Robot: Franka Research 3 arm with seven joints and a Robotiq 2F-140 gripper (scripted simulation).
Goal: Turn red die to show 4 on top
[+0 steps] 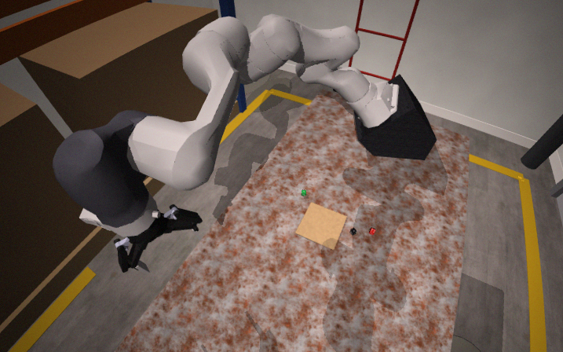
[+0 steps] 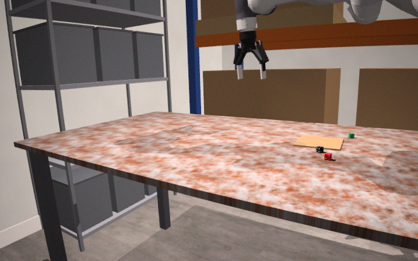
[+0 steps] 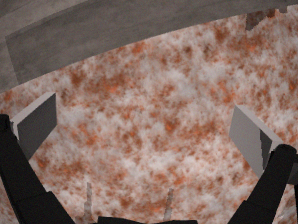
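The green die lies 44 cm behind my hand, 20 cm below it and 18 cm to the left of it. From my hand the other things lie so: red die 46 cm to the left, 39 cm behind, 20 cm below; then tan mat 35 cm behind, 29 cm to the left, 20 cm below; then black die 40 cm to the left, 36 cm behind, 20 cm below.
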